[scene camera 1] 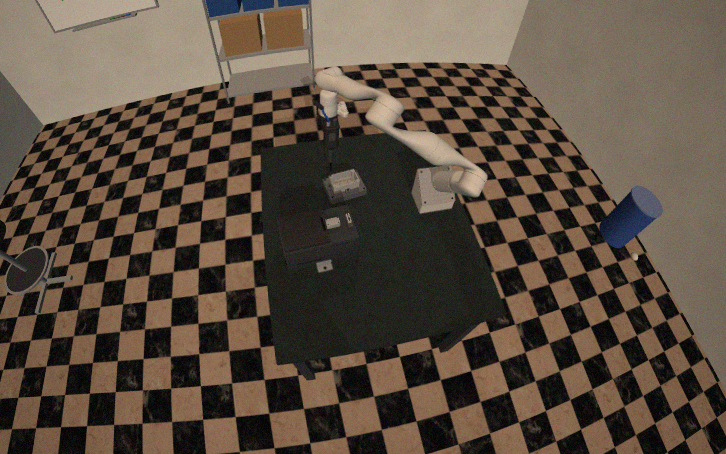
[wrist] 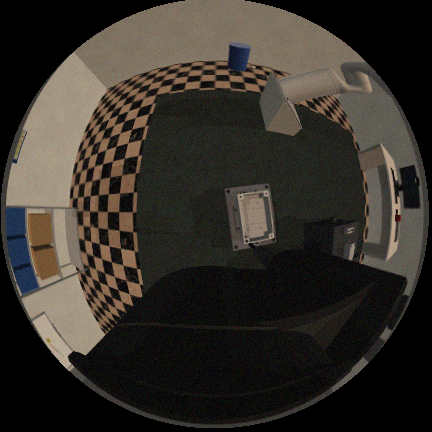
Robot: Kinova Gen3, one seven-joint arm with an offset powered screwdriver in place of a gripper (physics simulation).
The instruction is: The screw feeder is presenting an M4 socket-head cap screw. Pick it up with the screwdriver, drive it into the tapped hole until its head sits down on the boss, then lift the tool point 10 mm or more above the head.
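Observation:
The screwdriver [scene camera 1: 330, 168] [wrist: 251, 244] points down, its tip at one corner of a light, open-topped box [scene camera 1: 345, 180] [wrist: 240, 220] on a grey base plate [scene camera 1: 336, 198] [wrist: 232, 225]. In the wrist view the tip overlaps the corner boss; whether it touches, or carries a screw, is too small to tell. The tapped hole and any screw head are not distinguishable. The dark screw feeder [scene camera 1: 318, 239] [wrist: 318, 237] stands on the table apart from the tool; no screw can be made out on it.
The feeder has small light parts [scene camera 1: 332, 222] [wrist: 349, 230] on top. A small light block [scene camera 1: 324, 266] is beside it. The arm's pale base block [scene camera 1: 432, 193] [wrist: 280, 111] stands at the table's [scene camera 1: 406, 278] [wrist: 180, 150] right side in the scene view. A blue cylinder [scene camera 1: 630, 216] [wrist: 239, 57] stands on the floor.

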